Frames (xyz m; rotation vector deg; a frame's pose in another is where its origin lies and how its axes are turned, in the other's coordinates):
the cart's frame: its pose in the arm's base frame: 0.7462 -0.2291 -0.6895 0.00 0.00 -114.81
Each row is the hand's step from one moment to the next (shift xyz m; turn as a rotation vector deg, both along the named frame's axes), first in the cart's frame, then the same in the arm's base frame.
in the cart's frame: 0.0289 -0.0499 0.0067 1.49 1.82 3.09
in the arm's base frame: -0.0574 -0.0053 0.0067 1.03 -2.12 3.09
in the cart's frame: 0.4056 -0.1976 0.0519 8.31 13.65 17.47
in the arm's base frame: -0.3496 -0.2852 0.0519 8.90 -13.27 17.47
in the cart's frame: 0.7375 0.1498 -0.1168 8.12 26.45 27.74
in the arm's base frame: -0.1735 -0.7323 -0.1168 20.60 -18.47 27.74
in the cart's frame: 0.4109 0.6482 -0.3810 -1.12 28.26 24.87
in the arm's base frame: 0.4160 -0.6450 -0.3810 26.12 -10.84 24.87
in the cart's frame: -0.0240 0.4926 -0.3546 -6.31 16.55 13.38
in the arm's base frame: 0.4572 -0.1849 -0.3546 17.67 -1.22 13.38
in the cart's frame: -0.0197 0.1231 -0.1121 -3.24 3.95 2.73
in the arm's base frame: 0.1200 -0.0338 -0.1121 4.94 1.28 2.73
